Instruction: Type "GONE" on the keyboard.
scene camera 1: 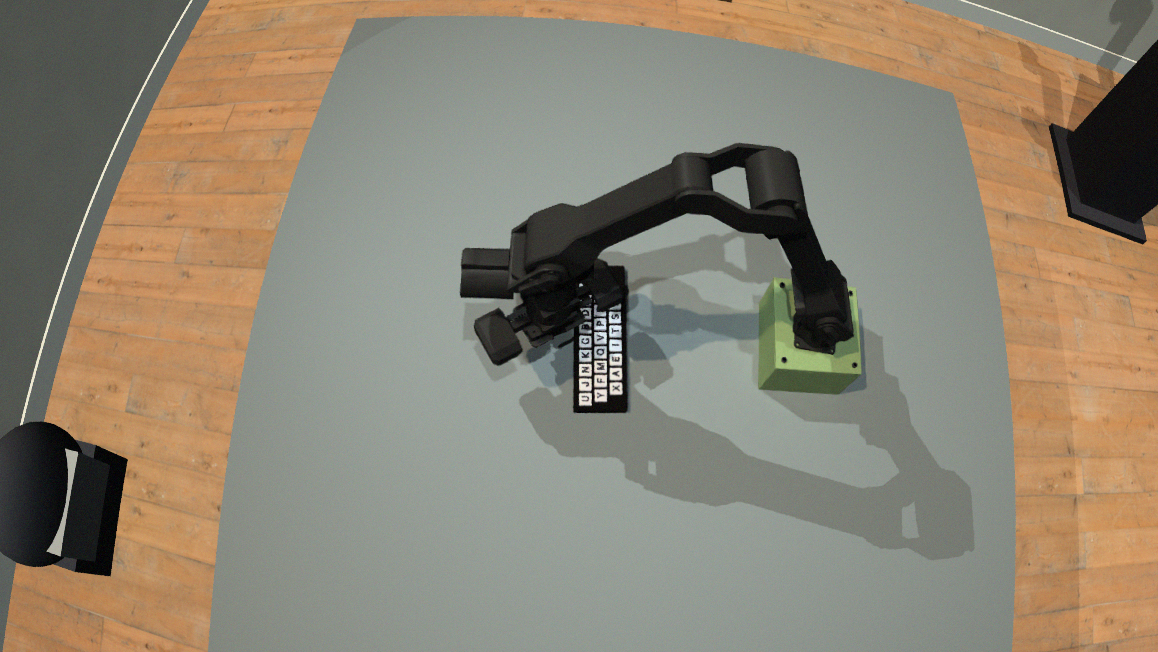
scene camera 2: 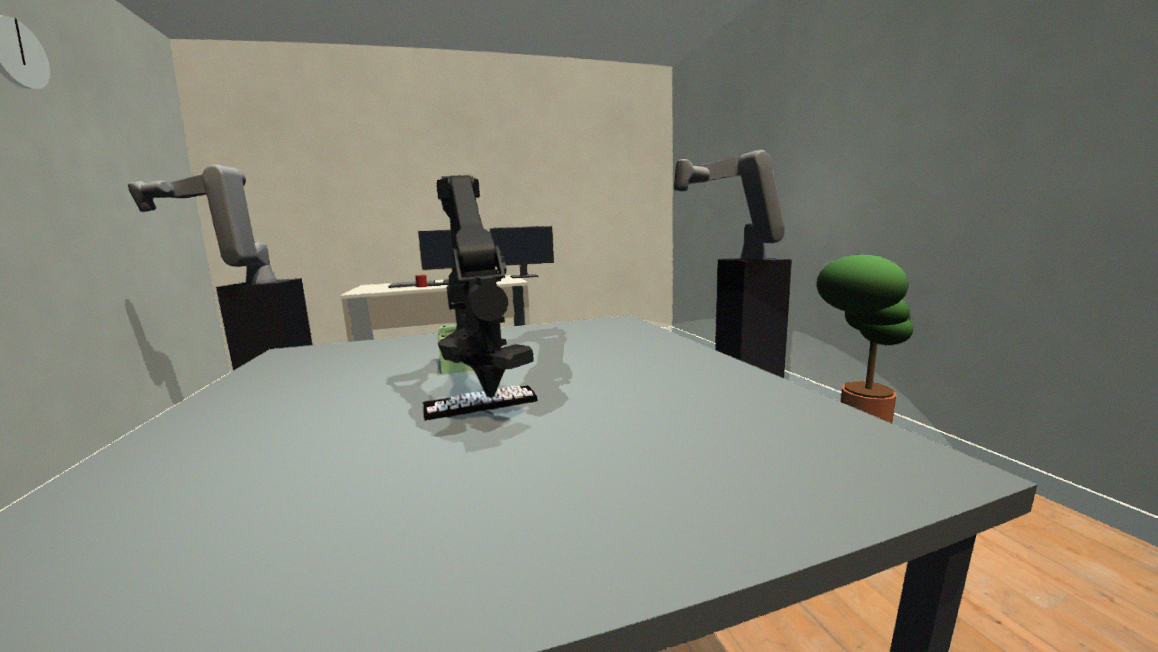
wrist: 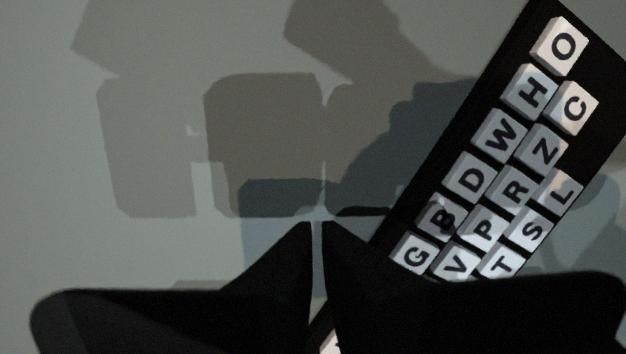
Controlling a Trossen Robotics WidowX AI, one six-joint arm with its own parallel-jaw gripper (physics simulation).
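Pixels of known places: gripper, fingertip midpoint: (scene camera 1: 547,335) (scene camera 2: 490,396) (wrist: 316,233); arm's base, link origin: (scene camera 1: 815,330).
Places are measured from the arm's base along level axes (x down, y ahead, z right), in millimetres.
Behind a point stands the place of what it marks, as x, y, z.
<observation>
The black keyboard (scene camera 1: 599,407) @[84, 279, -136] (scene camera 2: 453,412) @[89, 341, 14] (wrist: 597,145) @[84, 284, 43] lies on the table with pale letter keys. My gripper (scene camera 2: 491,394) @[56, 365, -58] (wrist: 316,233) @[56, 365, -58] is shut and empty, a thin gap between its fingertips. It points down at the keyboard; in the wrist view the tips appear beside its left edge, near the G key (scene camera 1: 585,340) @[79, 315, -47] (wrist: 415,256) @[79, 315, -48]. Contact cannot be told. The O key (wrist: 561,46) @[79, 334, 53] is at the keyboard's upper end in the wrist view. The N key (scene camera 1: 585,370) @[79, 307, -90] and E key (scene camera 1: 615,358) @[79, 270, -65] show in scene camera 1, but the fingers hide them in the wrist view.
The arm stands on a green block (scene camera 1: 810,376) @[22, -4, -61] on the grey table (scene camera 1: 388,485) @[95, 544, -310] (scene camera 2: 486,526) @[95, 679, -55]. Two grey arms on black pedestals (scene camera 2: 263,323) (scene camera 2: 753,315), a desk with monitors (scene camera 2: 522,245) and a potted plant (scene camera 2: 863,283) stand beyond the table.
</observation>
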